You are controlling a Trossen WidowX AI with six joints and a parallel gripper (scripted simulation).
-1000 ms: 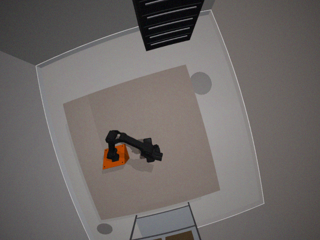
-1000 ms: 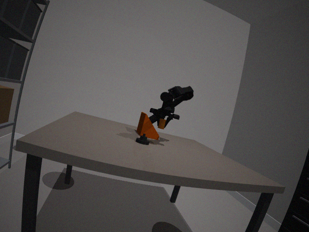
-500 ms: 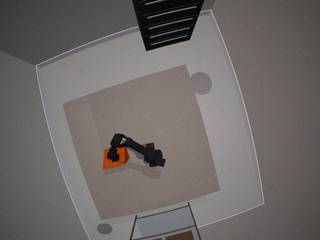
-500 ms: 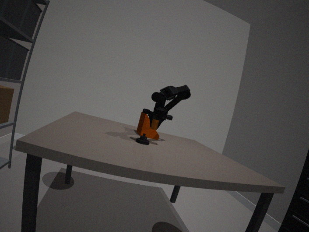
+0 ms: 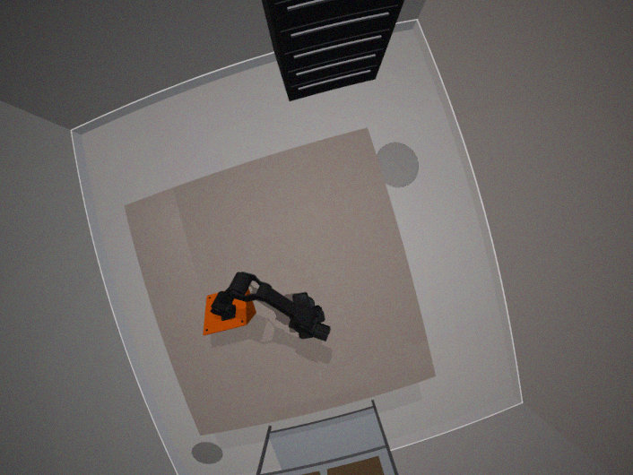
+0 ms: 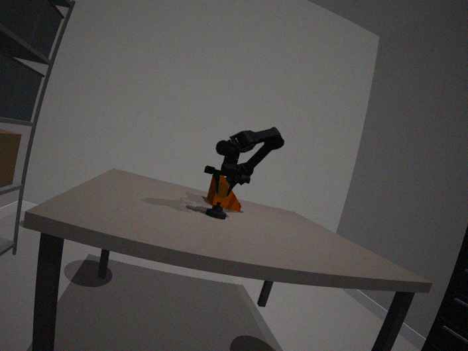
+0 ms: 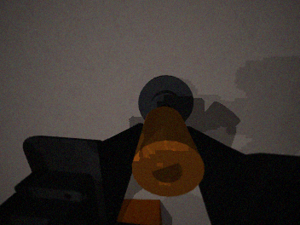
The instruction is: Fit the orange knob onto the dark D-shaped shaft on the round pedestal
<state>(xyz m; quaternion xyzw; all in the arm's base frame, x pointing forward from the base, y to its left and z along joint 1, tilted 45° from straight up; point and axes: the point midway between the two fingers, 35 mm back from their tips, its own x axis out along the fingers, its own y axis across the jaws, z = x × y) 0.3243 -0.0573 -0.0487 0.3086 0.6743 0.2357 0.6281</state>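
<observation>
Right now my gripper tip is 60 mm above the round dark pedestal. Round my gripper tip: orange knob 20 mm above.
</observation>
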